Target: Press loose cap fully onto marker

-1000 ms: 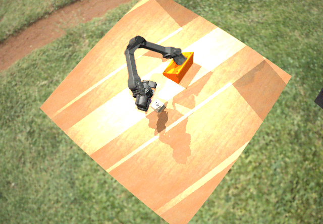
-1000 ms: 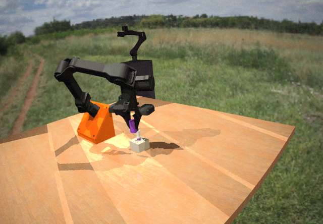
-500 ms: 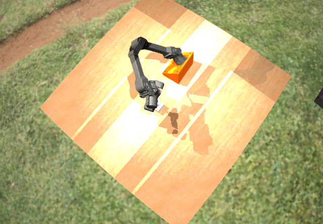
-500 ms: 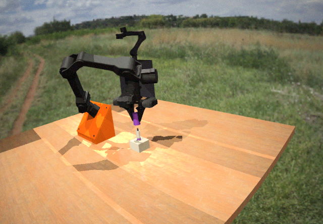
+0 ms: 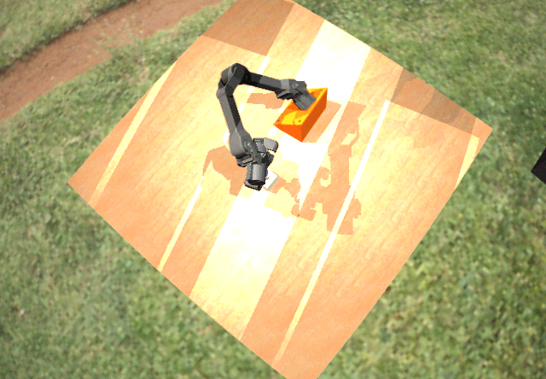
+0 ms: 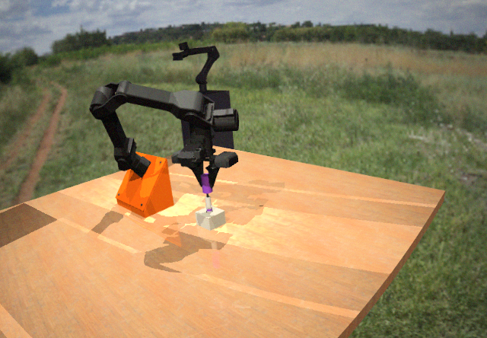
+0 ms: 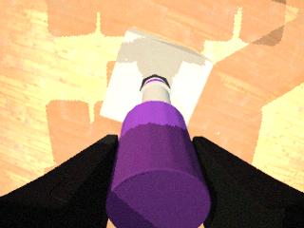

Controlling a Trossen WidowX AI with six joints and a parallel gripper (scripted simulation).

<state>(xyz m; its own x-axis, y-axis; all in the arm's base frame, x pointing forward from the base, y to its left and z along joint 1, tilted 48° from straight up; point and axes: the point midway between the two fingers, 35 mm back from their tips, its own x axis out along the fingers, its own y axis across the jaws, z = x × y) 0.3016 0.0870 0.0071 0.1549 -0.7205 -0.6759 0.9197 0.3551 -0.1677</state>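
The holder block is 100 mm below my gripper tip. The rest, counted from my gripper tip: marker cap: 10 mm above.
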